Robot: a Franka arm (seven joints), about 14 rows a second.
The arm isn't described. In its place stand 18 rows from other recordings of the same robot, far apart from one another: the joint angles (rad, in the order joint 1, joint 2, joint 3, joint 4, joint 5, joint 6, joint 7), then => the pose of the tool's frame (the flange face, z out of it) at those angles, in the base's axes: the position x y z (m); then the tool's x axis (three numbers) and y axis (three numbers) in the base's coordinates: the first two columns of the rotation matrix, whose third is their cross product.
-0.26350, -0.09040, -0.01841, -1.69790, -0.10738, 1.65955, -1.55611 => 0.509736 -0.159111 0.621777 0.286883 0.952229 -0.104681 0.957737 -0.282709 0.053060
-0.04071, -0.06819, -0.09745, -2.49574, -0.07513, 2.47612, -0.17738 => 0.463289 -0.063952 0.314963 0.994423 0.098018 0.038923 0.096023 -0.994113 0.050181
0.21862, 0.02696, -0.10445, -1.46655, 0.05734, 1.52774, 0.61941 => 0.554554 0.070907 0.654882 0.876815 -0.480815 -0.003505 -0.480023 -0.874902 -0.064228
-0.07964, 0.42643, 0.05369, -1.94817, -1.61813, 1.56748, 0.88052 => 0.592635 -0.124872 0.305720 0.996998 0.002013 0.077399 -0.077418 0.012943 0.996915
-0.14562, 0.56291, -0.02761, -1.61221, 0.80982, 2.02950, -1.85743 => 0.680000 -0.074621 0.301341 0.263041 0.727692 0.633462 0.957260 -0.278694 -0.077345
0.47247, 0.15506, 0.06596, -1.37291, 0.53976, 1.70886, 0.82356 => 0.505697 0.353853 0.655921 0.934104 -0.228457 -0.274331 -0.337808 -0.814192 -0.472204
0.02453, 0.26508, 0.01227, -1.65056, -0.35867, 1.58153, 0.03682 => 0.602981 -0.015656 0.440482 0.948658 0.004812 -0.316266 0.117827 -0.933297 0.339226
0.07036, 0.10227, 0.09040, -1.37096, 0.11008, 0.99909, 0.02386 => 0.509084 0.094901 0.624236 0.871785 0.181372 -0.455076 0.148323 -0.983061 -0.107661
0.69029, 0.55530, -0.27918, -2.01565, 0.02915, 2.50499, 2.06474 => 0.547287 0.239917 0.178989 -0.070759 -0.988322 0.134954 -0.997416 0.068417 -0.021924
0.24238, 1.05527, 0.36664, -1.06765, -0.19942, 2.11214, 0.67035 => 0.693432 0.352943 0.205622 0.988663 -0.139362 -0.055898 -0.145877 -0.979684 -0.137620
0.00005, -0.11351, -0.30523, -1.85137, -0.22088, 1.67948, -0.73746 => 0.489268 -0.183501 0.560608 0.883623 0.435836 -0.171048 0.454654 -0.885988 0.091187
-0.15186, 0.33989, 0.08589, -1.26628, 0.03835, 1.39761, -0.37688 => 0.631795 -0.046440 0.550250 0.934913 0.313403 -0.166480 0.292655 -0.946234 -0.137821
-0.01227, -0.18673, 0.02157, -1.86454, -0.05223, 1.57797, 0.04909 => 0.489960 -0.000172 0.584741 0.994488 -0.040143 -0.096863 -0.034352 -0.997563 0.060732
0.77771, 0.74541, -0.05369, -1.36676, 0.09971, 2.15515, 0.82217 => 0.545347 0.499042 0.279537 0.990731 -0.135680 -0.006475 -0.135813 -0.988592 -0.065128
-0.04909, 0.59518, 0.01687, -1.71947, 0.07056, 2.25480, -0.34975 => 0.665101 -0.020533 0.237145 0.963094 0.266664 -0.036601 0.263241 -0.961522 -0.078616
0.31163, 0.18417, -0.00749, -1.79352, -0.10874, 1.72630, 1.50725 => 0.559276 0.165284 0.427330 0.396423 -0.914127 0.084974 -0.895434 -0.364564 0.255520
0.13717, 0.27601, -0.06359, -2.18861, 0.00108, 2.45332, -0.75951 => 0.555665 0.041020 0.259239 0.671413 0.740833 -0.019257 0.741023 -0.671463 0.004663
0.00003, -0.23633, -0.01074, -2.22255, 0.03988, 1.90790, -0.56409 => 0.470238 -0.002366 0.466538 0.856398 0.514306 -0.045515 0.510462 -0.856629 -0.074934
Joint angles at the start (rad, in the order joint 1, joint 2, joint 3, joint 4, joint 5, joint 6, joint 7): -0.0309 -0.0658 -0.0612 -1.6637 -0.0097 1.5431 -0.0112
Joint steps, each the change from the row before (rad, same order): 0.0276 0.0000 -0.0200 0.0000 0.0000 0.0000 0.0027; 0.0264 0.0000 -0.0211 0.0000 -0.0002 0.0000 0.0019; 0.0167 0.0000 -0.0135 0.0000 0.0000 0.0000 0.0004; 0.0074 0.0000 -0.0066 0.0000 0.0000 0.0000 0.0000; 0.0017 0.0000 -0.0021 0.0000 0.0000 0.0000 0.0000; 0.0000 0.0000 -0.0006 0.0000 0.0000 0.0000 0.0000; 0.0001 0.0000 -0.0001 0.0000 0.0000 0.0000 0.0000; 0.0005 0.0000 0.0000 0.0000 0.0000 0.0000 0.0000; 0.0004 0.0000 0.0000 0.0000 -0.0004 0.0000 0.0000; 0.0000 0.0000 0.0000 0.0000 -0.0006 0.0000 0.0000; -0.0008 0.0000 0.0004 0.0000 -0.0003 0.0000 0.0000; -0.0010 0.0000 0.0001 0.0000 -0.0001 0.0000 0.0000; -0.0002 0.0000 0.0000 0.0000 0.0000 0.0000 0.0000; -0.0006 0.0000 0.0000 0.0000 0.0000 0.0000 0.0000; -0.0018 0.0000 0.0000 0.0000 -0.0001 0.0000 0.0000
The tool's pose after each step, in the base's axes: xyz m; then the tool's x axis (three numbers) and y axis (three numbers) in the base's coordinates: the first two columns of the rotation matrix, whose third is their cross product. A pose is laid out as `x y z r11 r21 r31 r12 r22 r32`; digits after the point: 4 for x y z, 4 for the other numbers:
0.5276 -0.0472 0.6140 0.9956 -0.0756 -0.0550 -0.0755 -0.9971 0.0039
0.5279 -0.0448 0.6140 0.9959 -0.0721 -0.0551 -0.0721 -0.9974 0.0028
0.5280 -0.0433 0.6139 0.9961 -0.0692 -0.0552 -0.0692 -0.9976 0.0020
0.5280 -0.0430 0.6139 0.9961 -0.0684 -0.0553 -0.0684 -0.9977 0.0015
0.5280 -0.0432 0.6139 0.9961 -0.0688 -0.0553 -0.0688 -0.9976 0.0014
0.5280 -0.0436 0.6139 0.9961 -0.0694 -0.0553 -0.0694 -0.9976 0.0013
0.5280 -0.0436 0.6139 0.9961 -0.0694 -0.0553 -0.0694 -0.9976 0.0013
0.5280 -0.0433 0.6139 0.9961 -0.0689 -0.0553 -0.0689 -0.9976 0.0013
0.5280 -0.0431 0.6139 0.9961 -0.0685 -0.0553 -0.0685 -0.9976 0.0017
0.5280 -0.0432 0.6139 0.9961 -0.0685 -0.0553 -0.0685 -0.9976 0.0023
0.5280 -0.0434 0.6139 0.9961 -0.0689 -0.0553 -0.0689 -0.9976 0.0027
0.5280 -0.0439 0.6139 0.9960 -0.0698 -0.0553 -0.0698 -0.9976 0.0028
0.5280 -0.0440 0.6139 0.9960 -0.0700 -0.0553 -0.0700 -0.9975 0.0028
0.5279 -0.0443 0.6139 0.9960 -0.0706 -0.0553 -0.0706 -0.9975 0.0028
0.5279 -0.0453 0.6139 0.9958 -0.0724 -0.0553 -0.0724 -0.9974 0.0029

